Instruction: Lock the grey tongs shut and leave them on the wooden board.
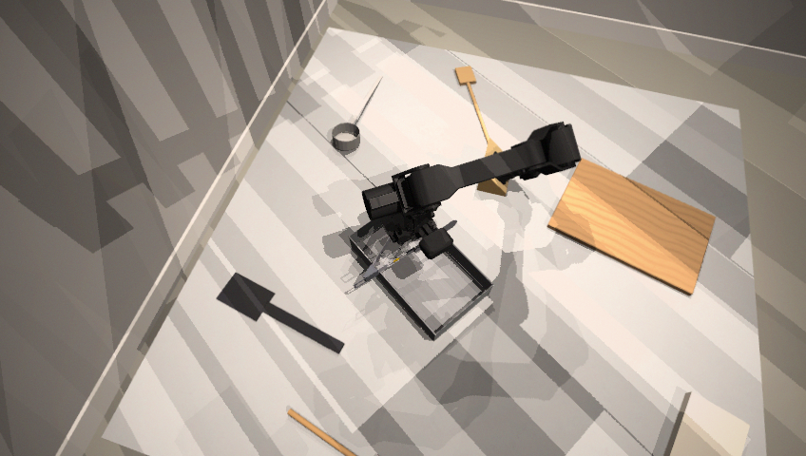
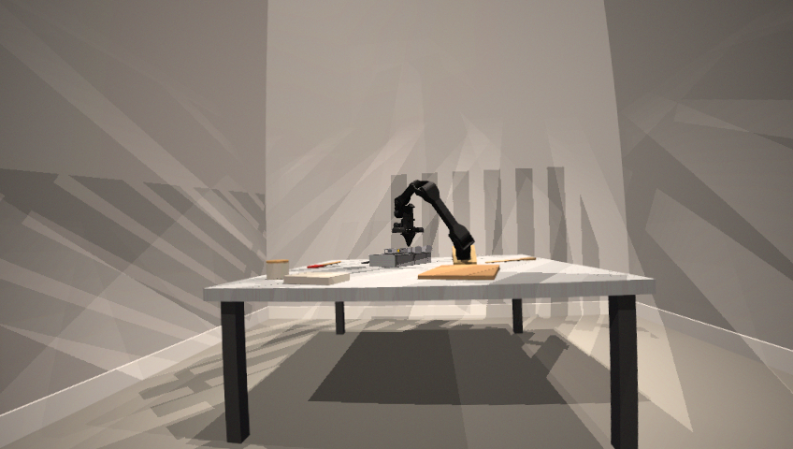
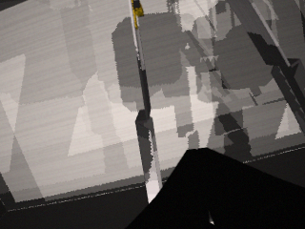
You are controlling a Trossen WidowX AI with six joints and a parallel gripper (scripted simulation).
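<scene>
My gripper tip is now 40 mm short of the roasting tin, 20 mm to the right of it and 60 mm above it. From my gripper tip the other things lie so: black spatula: 230 mm ahead, 270 mm to the right, 90 mm below; then beige block: 270 mm ahead, 660 mm to the left, 80 mm below; then wooden board: 230 mm behind, 500 mm to the left, 80 mm below.
</scene>
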